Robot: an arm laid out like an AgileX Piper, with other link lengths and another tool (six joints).
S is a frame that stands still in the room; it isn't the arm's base.
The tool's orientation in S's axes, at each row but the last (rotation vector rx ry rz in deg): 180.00, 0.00, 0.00; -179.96, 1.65, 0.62; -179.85, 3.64, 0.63; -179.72, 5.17, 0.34; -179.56, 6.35, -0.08; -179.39, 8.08, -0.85; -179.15, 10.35, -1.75; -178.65, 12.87, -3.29; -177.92, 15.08, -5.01; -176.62, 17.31, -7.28; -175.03, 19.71, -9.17
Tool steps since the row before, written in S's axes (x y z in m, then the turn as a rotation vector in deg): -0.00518, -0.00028, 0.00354, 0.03, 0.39, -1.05; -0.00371, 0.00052, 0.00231, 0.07, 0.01, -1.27; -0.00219, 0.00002, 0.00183, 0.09, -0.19, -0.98; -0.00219, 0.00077, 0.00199, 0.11, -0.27, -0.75; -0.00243, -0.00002, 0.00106, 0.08, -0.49, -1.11; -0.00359, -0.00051, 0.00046, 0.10, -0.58, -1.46; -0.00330, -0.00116, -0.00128, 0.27, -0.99, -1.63; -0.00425, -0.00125, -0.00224, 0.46, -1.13, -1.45; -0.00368, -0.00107, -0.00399, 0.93, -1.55, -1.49; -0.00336, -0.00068, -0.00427, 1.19, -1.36, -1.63; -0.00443, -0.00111, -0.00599, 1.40, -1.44, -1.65
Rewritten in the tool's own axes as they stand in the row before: -0.00518, 0.00028, -0.00354, 0.03, -0.39, 1.05; -0.00373, -0.00045, -0.00228, 0.08, -0.01, 1.27; -0.00220, 0.00007, -0.00181, 0.10, 0.19, 0.98; -0.00224, -0.00065, -0.00198, 0.13, 0.27, 0.75; -0.00242, 0.00019, -0.00106, 0.11, 0.49, 1.11; -0.00353, 0.00083, -0.00050, 0.14, 0.58, 1.46; -0.00317, 0.00155, 0.00120, 0.35, 0.97, 1.63; -0.00410, 0.00188, 0.00206, 0.57, 1.08, 1.45; -0.00366, 0.00178, 0.00375, 1.10, 1.41, 1.51; -0.00348, 0.00152, 0.00394, 1.30, 1.18, 1.68; -0.00462, 0.00249, 0.00540, 1.52, 1.22, 1.72
